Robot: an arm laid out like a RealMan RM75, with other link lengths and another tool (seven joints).
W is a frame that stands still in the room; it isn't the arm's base.
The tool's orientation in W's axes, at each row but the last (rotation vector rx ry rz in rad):
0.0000, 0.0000, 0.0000
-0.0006, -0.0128, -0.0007
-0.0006, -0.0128, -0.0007
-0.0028, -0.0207, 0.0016
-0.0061, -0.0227, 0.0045
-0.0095, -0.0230, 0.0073
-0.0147, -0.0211, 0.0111
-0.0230, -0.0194, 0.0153
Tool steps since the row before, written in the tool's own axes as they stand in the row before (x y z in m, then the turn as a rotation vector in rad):
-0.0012, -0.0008, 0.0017, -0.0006, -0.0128, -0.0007
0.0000, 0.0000, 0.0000, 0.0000, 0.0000, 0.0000
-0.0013, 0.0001, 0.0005, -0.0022, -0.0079, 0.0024
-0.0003, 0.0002, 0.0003, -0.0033, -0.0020, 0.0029
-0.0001, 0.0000, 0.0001, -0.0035, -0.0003, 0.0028
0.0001, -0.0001, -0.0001, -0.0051, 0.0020, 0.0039
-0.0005, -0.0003, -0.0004, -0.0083, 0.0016, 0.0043
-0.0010, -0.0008, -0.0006, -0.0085, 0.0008, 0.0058
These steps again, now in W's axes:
-0.0012, -0.0008, 0.0017, -0.0006, -0.0128, -0.0007
0.0000, 0.0000, 0.0000, 0.0000, 0.0000, 0.0000
-0.0013, 0.0001, 0.0005, -0.0022, -0.0079, 0.0024
-0.0003, 0.0002, 0.0003, -0.0034, -0.0020, 0.0028
-0.0001, 0.0000, 0.0001, -0.0036, -0.0003, 0.0027
0.0001, -0.0001, -0.0001, -0.0052, 0.0020, 0.0038
-0.0005, -0.0003, -0.0004, -0.0084, 0.0016, 0.0041
-0.0010, -0.0008, -0.0006, -0.0086, 0.0008, 0.0056

